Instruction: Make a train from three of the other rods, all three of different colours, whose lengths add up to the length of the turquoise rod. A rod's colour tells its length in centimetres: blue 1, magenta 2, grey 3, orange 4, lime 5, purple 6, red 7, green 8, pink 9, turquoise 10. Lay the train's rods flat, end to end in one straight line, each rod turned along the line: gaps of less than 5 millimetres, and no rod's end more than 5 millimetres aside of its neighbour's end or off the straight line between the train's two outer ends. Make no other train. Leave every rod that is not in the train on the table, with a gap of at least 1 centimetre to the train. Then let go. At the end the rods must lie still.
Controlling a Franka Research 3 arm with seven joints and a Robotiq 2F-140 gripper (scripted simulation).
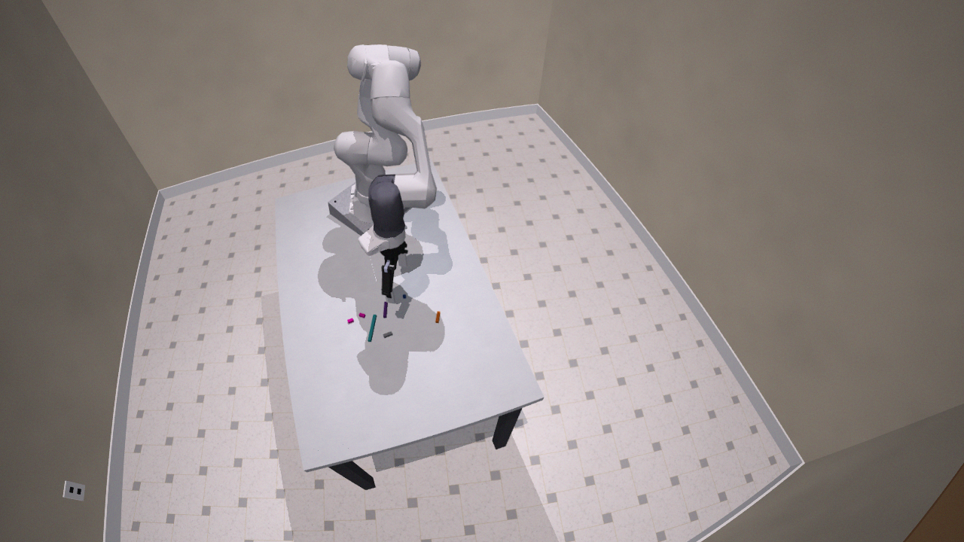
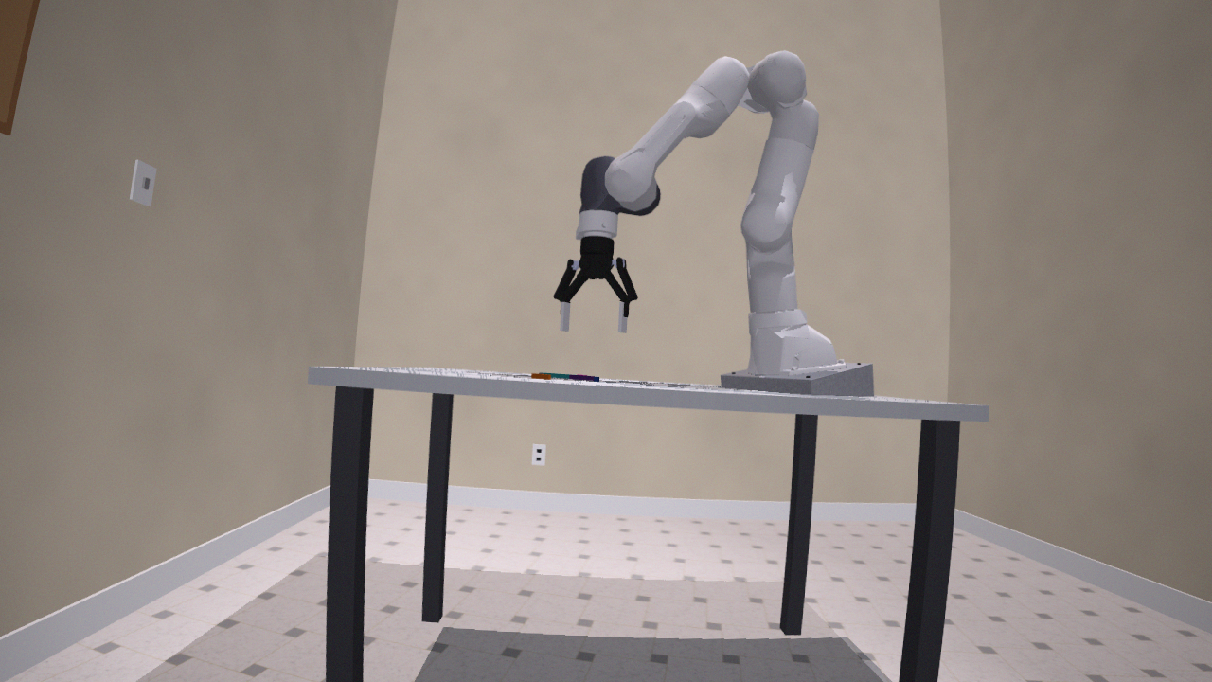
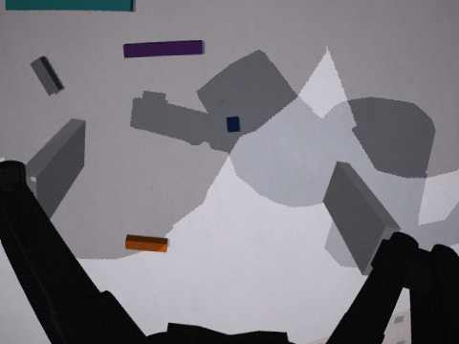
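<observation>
Right now my hand is 120 mm short of the grey rod, 110 mm above it and 70 mm to the left of it. Also, from my hand: turquoise rod: 120 mm to the right, 110 mm below, 80 mm ahead; then purple rod: 110 mm below, 60 mm to the right, 20 mm ahead; then blue rod: 110 mm below, 20 mm to the left, 20 mm behind.
</observation>
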